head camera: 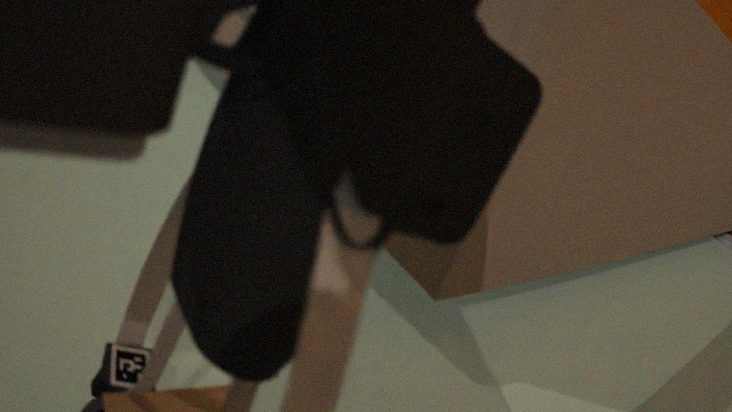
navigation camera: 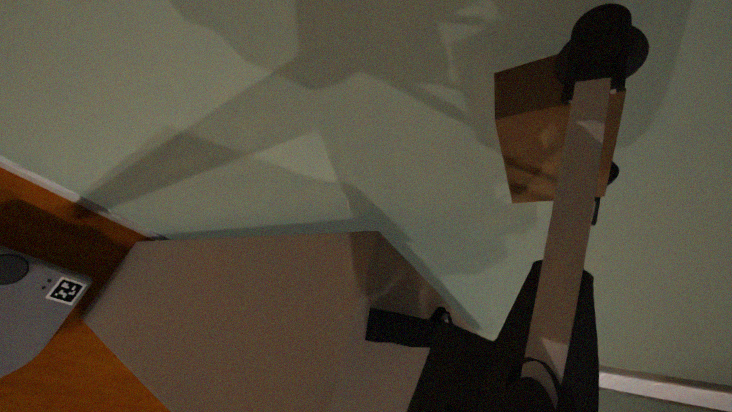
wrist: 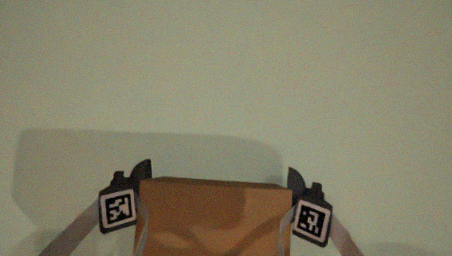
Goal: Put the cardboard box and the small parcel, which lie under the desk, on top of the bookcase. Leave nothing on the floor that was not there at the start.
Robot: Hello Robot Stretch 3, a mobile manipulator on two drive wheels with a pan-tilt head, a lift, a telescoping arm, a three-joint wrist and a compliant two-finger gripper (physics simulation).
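Frame: origin at the robot's base, x back, y right, z up, level; centimetres.
Seen in the pictures: gripper, fingertip midpoint: (navigation camera: 594, 105) (wrist: 219, 182); robot's base, origin of the base link: (navigation camera: 6, 267).
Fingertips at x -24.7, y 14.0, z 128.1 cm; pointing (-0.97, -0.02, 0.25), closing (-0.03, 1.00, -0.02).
Observation:
Pixels of each thing's top centre, then the offset from my fingertips to it. "spot": a spot on its surface instead. Level surfaces: height alone.
- brown cardboard box, middle of its top: (wrist: 216, 180) (navigation camera: 607, 124) dz +0.3, dx +2.2, dy -0.1 cm
- bookcase, surface spot: (head camera: 614, 153) spot: dz -37.1, dx +15.9, dy +8.7 cm
- orange floor, its level: dz -128.0 cm
My gripper (navigation camera: 607, 110) (wrist: 219, 182) is shut on the brown cardboard box (head camera: 163, 401) (navigation camera: 532, 148) (wrist: 215, 215), with one fingertip at each side of it. The box is held up in front of the green wall. The bookcase (head camera: 614, 153) (navigation camera: 230, 307) shows as a large, plain grey-brown side. In the navigation camera view the box is apart from it, up and to the right. My dark wrist hides part of the bookcase in the head camera view. The small parcel and the desk do not show.
The green wall (head camera: 76, 230) (navigation camera: 420, 148) (wrist: 225, 75) is behind the box and carries shadows. My grey base (navigation camera: 35, 317) stands on the orange floor (navigation camera: 117, 378) beside the bookcase. A pale skirting strip (navigation camera: 46, 179) runs along the wall's foot.

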